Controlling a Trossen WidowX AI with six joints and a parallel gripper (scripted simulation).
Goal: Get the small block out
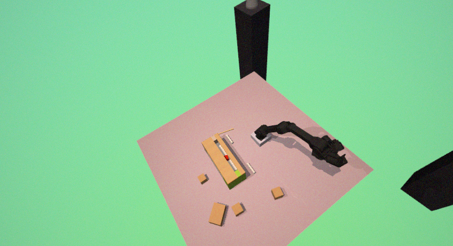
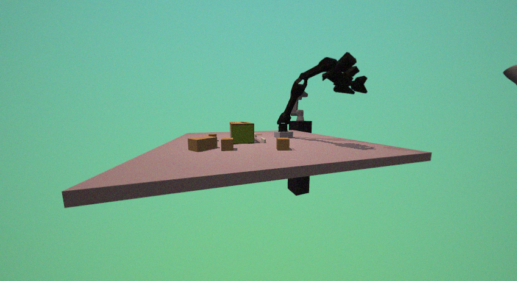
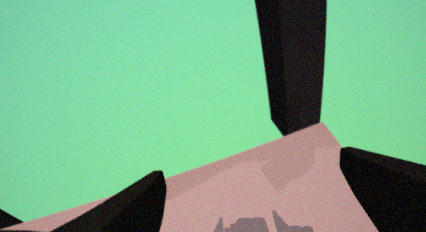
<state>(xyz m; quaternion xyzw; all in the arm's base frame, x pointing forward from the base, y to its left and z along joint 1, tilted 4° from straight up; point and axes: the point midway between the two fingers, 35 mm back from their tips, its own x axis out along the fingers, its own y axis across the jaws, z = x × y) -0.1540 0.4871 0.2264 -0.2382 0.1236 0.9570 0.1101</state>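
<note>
My gripper tip is now 51 cm to the left of the box, 50 cm short of it and 23 cm above it. Also, from my gripper tip: small red block 52 cm ahead, 50 cm to the right, 21 cm below.
</note>
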